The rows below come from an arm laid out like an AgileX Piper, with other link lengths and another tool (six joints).
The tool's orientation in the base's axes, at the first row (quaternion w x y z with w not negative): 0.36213 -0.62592 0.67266 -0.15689
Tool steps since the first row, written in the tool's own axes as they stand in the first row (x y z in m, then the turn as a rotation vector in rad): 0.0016 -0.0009 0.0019 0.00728 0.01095 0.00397; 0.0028 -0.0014 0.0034 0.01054 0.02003 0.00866; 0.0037 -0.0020 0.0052 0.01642 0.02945 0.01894; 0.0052 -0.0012 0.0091 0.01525 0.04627 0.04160; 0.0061 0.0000 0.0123 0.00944 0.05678 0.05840; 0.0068 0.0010 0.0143 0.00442 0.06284 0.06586; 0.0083 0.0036 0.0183 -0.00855 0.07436 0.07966; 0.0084 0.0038 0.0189 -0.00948 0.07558 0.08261
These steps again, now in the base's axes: 0.0020 -0.0012 -0.0012 -0.00493 -0.00416 -0.01213; 0.0035 -0.0021 -0.0022 -0.00819 -0.00463 -0.02234; 0.0052 -0.0026 -0.0033 -0.00775 -0.00618 -0.03738; 0.0073 -0.0030 -0.0070 -0.00457 0.00324 -0.06382; 0.0087 -0.0028 -0.0102 -0.00101 0.01462 -0.08068; 0.0094 -0.0029 -0.0125 -0.00055 0.02224 -0.08838; 0.0103 -0.0029 -0.0174 -0.00010 0.03990 -0.10176; 0.0105 -0.0028 -0.0180 0.00098 0.04171 -0.10434
